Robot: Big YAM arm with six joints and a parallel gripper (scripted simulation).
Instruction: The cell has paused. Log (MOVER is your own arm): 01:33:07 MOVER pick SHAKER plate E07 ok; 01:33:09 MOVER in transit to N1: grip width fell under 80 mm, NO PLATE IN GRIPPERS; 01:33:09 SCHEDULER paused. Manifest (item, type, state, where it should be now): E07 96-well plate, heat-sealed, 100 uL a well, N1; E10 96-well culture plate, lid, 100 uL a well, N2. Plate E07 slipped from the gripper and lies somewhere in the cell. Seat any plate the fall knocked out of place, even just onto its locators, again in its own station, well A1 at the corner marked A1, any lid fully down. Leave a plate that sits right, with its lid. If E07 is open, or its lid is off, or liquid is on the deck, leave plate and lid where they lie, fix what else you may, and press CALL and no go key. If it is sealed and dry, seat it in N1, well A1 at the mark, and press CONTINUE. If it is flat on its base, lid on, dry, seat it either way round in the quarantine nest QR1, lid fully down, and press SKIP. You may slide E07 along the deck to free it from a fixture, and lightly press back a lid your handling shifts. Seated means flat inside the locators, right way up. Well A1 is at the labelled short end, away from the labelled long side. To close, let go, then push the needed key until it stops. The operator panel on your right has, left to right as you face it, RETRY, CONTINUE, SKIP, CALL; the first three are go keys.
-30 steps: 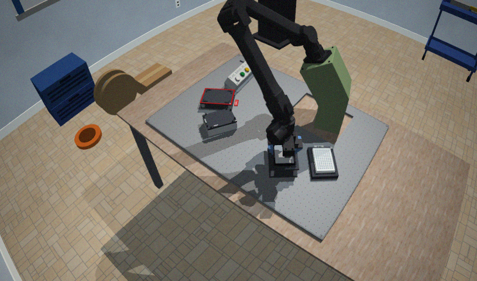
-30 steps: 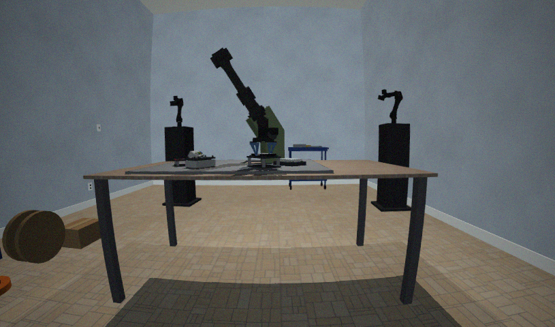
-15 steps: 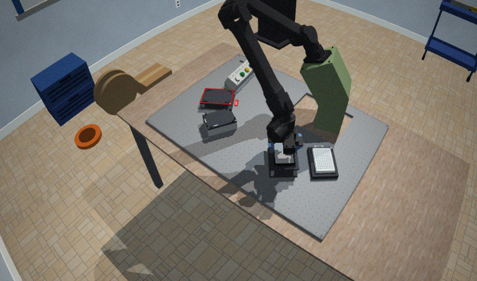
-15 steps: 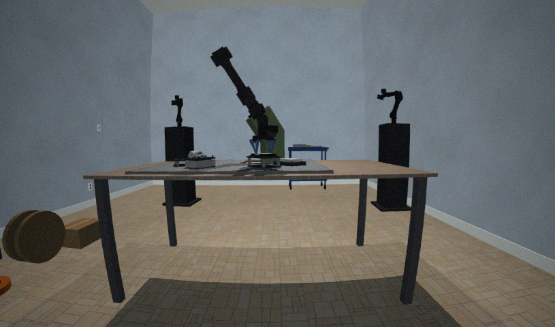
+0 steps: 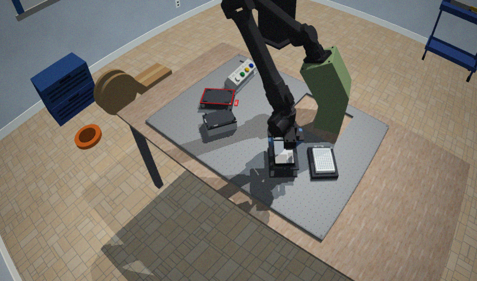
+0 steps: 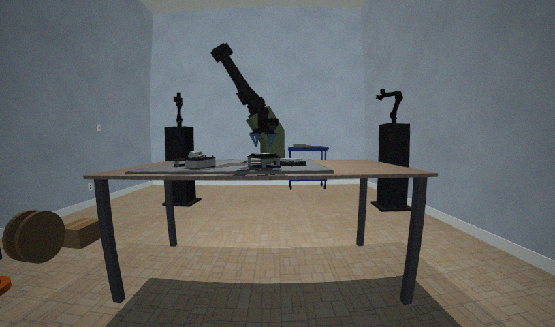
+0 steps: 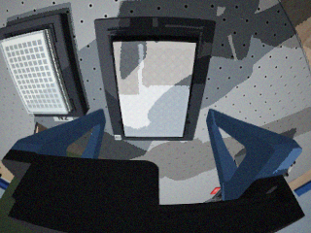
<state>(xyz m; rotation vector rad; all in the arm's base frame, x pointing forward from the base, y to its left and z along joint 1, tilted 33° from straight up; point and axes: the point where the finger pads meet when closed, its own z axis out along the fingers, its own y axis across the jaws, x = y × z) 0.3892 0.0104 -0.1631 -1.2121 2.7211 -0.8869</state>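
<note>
The plate E07 is 50 mm below my hand. Round my hand: grey retry key: 500 mm to the right, 240 mm behind, 50 mm below; yellow skip key: 520 mm to the right, 340 mm behind, 50 mm below; green continue key: 510 mm to the right, 290 mm behind, 50 mm below.
</note>
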